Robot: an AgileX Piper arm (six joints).
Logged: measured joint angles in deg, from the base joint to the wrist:
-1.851 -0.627 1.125 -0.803 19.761 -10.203
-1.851 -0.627 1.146 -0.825 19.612 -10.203
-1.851 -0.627 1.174 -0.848 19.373 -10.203
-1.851 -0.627 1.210 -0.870 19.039 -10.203
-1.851 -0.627 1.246 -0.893 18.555 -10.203
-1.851 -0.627 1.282 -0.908 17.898 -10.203
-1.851 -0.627 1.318 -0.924 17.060 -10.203
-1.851 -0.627 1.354 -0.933 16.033 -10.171
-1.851 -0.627 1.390 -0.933 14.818 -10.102
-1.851 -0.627 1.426 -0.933 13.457 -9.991
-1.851 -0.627 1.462 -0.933 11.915 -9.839
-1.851 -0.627 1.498 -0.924 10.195 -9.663
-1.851 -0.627 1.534 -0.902 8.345 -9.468
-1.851 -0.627 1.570 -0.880 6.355 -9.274
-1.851 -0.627 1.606 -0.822 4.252 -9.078
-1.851 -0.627 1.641 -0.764 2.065 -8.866
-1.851 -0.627 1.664 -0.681 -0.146 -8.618
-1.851 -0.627 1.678 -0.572 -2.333 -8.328
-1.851 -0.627 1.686 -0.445 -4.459 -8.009
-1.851 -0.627 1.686 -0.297 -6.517 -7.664
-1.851 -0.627 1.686 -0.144 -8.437 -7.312
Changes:
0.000 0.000 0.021 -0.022 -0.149 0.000
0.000 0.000 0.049 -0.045 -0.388 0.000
0.000 0.000 0.085 -0.067 -0.722 0.000
0.000 0.000 0.121 -0.090 -1.206 0.000
0.000 0.000 0.157 -0.105 -1.863 0.000
0.000 0.000 0.193 -0.121 -2.701 0.000
0.000 0.000 0.229 -0.130 -3.728 0.032
0.000 0.000 0.265 -0.130 -4.943 0.101
0.000 0.000 0.301 -0.130 -6.304 0.212
0.000 0.000 0.337 -0.130 -7.846 0.364
0.000 0.000 0.373 -0.121 -9.566 0.540
0.000 0.000 0.409 -0.099 -11.416 0.735
0.000 0.000 0.445 -0.077 -13.406 0.929
0.000 0.000 0.481 -0.019 -15.509 1.125
0.000 0.000 0.516 0.039 -17.696 1.337
0.000 0.000 0.539 0.122 -19.907 1.585
0.000 0.000 0.553 0.231 -22.094 1.875
0.000 0.000 0.561 0.358 -24.220 2.194
0.000 0.000 0.561 0.506 -26.278 2.539
0.000 0.000 0.561 0.659 -28.198 2.891

